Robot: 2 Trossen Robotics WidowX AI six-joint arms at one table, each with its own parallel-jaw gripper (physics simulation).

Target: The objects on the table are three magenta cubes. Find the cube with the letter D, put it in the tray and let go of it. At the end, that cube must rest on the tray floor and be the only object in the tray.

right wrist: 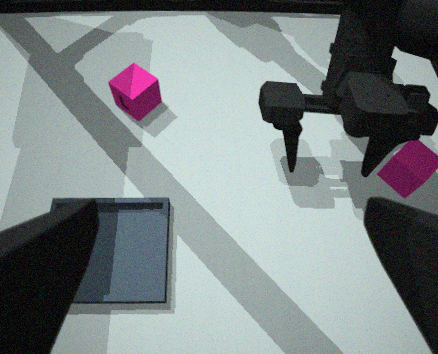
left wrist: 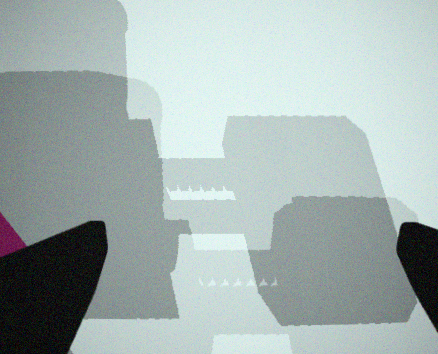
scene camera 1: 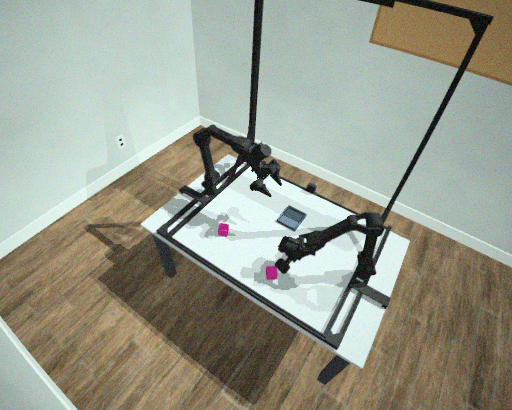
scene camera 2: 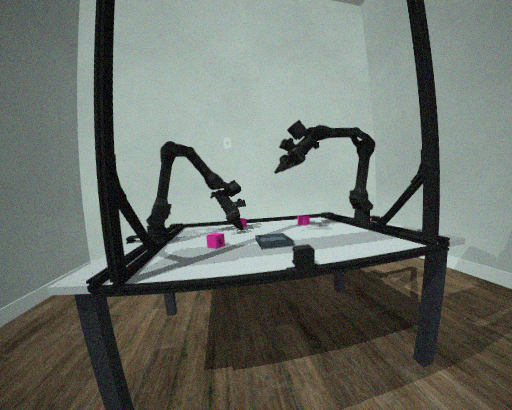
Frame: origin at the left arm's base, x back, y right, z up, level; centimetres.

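Seen in the pictures: left gripper, between the fingertips: [right wrist: 327,173] [left wrist: 252,236] [scene camera 1: 282,258] [scene camera 2: 242,228]; right gripper, between the fingertips: [right wrist: 234,211] [scene camera 1: 276,191] [scene camera 2: 277,172]; left arm's base, origin of its link: [scene camera 1: 362,273] [scene camera 2: 157,239]; right arm's base, origin of its link: [scene camera 1: 210,191] [scene camera 2: 362,221].
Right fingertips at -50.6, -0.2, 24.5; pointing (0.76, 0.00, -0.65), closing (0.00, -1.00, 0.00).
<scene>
Pixels of each thing's top centre, then the offset from my right fingertips to it, as dx, dy, dz. "spot": a spot on its surface instead.
- second magenta cube, centre of its top: [right wrist: 133,80] [scene camera 2: 215,234] +26.7, +10.0, -21.9
- third magenta cube, centre of its top: [scene camera 1: 223,227] [scene camera 2: 303,215] -17.8, -17.3, -21.9
- blue-grey tray, centre of its top: [right wrist: 104,246] [scene camera 2: 273,237] [scene camera 1: 292,216] +6.0, +11.6, -24.6
- small black block, a spot on its surface: [scene camera 2: 303,256] [scene camera 1: 313,186] spot: +5.3, +38.5, -22.9
A magenta cube [scene camera 1: 271,272] [scene camera 2: 243,223] [left wrist: 9,235] [right wrist: 410,169] sits in shadow just outside one finger of my left gripper [scene camera 1: 281,266] [scene camera 2: 241,227] [left wrist: 252,230] [right wrist: 328,173], which is open, low over the table and empty. A second magenta cube [scene camera 2: 215,240] [right wrist: 135,92] has dark marks on a side face, letter unclear; my left arm hides it in scene camera 1. A third magenta cube [scene camera 1: 223,230] [scene camera 2: 303,220] lies apart, no letter readable. The blue-grey tray [scene camera 1: 292,218] [scene camera 2: 274,241] [right wrist: 142,260] is empty. My right gripper [scene camera 1: 275,190] [scene camera 2: 276,172] [right wrist: 234,211] is open, empty and high.
A black frame rail [scene camera 1: 240,291] [scene camera 2: 200,286] runs along the white table's edge. Tall black posts [scene camera 1: 255,75] [scene camera 2: 104,125] stand at the table. A small black block [scene camera 1: 311,188] [scene camera 2: 303,256] is on the rail near the tray. Arm shadows cross the tabletop.
</scene>
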